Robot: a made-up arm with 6 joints. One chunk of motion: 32 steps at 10 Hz.
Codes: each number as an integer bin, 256 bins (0 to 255) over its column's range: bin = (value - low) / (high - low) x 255, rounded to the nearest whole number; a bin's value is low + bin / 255 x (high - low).
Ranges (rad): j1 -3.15..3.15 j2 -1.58..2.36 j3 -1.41..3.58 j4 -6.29..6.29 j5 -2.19..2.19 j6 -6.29..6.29
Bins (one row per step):
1: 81 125 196 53 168 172
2: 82 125 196 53 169 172
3: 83 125 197 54 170 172
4: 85 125 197 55 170 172
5: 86 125 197 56 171 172
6: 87 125 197 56 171 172
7: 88 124 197 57 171 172
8: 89 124 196 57 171 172
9: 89 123 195 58 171 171
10: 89 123 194 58 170 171
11: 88 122 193 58 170 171
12: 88 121 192 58 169 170
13: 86 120 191 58 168 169
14: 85 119 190 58 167 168
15: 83 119 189 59 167 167
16: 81 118 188 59 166 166
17: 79 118 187 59 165 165
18: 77 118 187 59 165 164
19: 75 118 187 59 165 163
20: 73 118 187 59 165 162
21: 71 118 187 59 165 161
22: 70 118 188 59 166 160
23: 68 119 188 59 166 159
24: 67 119 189 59 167 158
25: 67 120 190 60 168 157
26: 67 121 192 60 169 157
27: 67 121 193 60 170 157
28: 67 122 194 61 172 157
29: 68 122 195 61 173 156
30: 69 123 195 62 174 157
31: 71 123 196 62 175 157
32: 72 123 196 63 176 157
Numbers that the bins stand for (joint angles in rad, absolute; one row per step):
1: -1.1488 0.3514 2.4255 -3.6753 0.6956 2.1953
2: -1.1241 0.3514 2.4255 -3.6753 0.7128 2.1953
3: -1.0994 0.3514 2.4450 -3.6260 0.7300 2.1953
4: -1.0500 0.3514 2.4450 -3.5767 0.7300 2.1953
5: -1.0253 0.3514 2.4450 -3.5273 0.7472 2.1953
6: -1.0006 0.3514 2.4450 -3.5273 0.7472 2.1953
7: -0.9759 0.3359 2.4450 -3.4780 0.7472 2.1953
8: -0.9512 0.3359 2.4255 -3.4780 0.7472 2.1953
9: -0.9512 0.3205 2.4059 -3.4287 0.7472 2.1460
10: -0.9512 0.3205 2.3863 -3.4287 0.7300 2.1460
11: -0.9759 0.3050 2.3667 -3.4287 0.7300 2.1460
12: -0.9759 0.2896 2.3472 -3.4287 0.7128 2.0967
13: -1.0253 0.2741 2.3276 -3.4287 0.6956 2.0473
14: -1.0500 0.2587 2.3080 -3.4287 0.6785 1.9980
15: -1.0994 0.2587 2.2885 -3.3793 0.6785 1.9487
16: -1.1488 0.2432 2.2689 -3.3793 0.6613 1.8993
17: -1.1982 0.2432 2.2493 -3.3793 0.6441 1.8500
18: -1.2476 0.2432 2.2493 -3.3793 0.6441 1.8007
19: -1.2971 0.2432 2.2493 -3.3793 0.6441 1.7513
20: -1.3465 0.2432 2.2493 -3.3793 0.6441 1.7020
21: -1.3959 0.2432 2.2493 -3.3793 0.6441 1.6527
22: -1.4206 0.2432 2.2689 -3.3793 0.6613 1.6033
23: -1.4700 0.2587 2.2689 -3.3793 0.6613 1.5540
24: -1.4947 0.2587 2.2885 -3.3793 0.6785 1.5047
25: -1.4947 0.2741 2.3080 -3.3300 0.6956 1.4553
26: -1.4947 0.2896 2.3472 -3.3300 0.7128 1.4553
27: -1.4947 0.2896 2.3667 -3.3300 0.7300 1.4553
28: -1.4947 0.3050 2.3863 -3.2807 0.7644 1.4553
29: -1.4700 0.3050 2.4059 -3.2807 0.7815 1.4060
30: -1.4453 0.3205 2.4059 -3.2313 0.7987 1.4553
31: -1.3959 0.3205 2.4255 -3.2313 0.8159 1.4553
32: -1.3712 0.3205 2.4255 -3.1820 0.8331 1.4553

